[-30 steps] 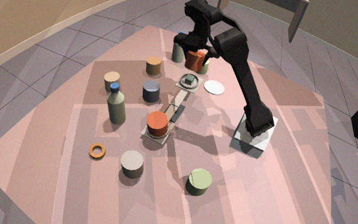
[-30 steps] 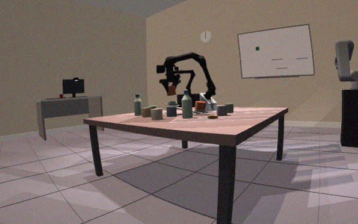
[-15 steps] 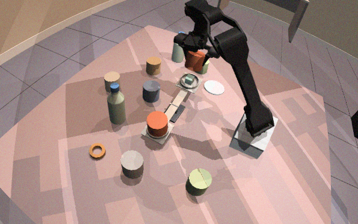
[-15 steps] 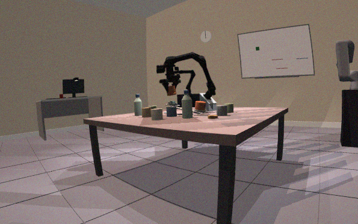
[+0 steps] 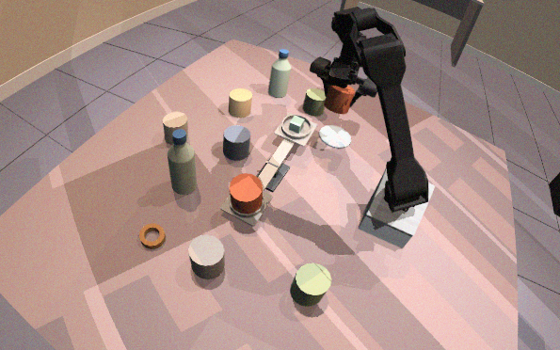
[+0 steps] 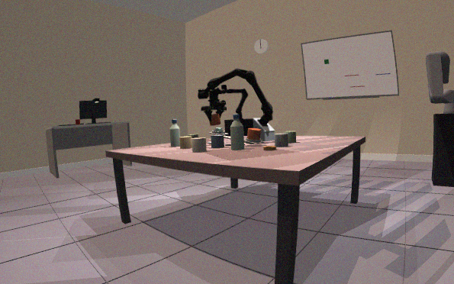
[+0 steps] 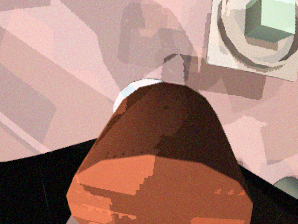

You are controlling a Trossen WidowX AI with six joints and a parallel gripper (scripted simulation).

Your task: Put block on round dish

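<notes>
Now: gripper tip 11 cm to the right of the pale green block, 7 cm short of it and 6 cm above it. Round my gripper tip: white round dish 14 cm below, 2 cm to the right, 2 cm behind; blue cup 20 cm to the left, 17 cm ahead, 11 cm below; small balance 23 cm to the left, 12 cm below, 7 cm ahead.
</notes>
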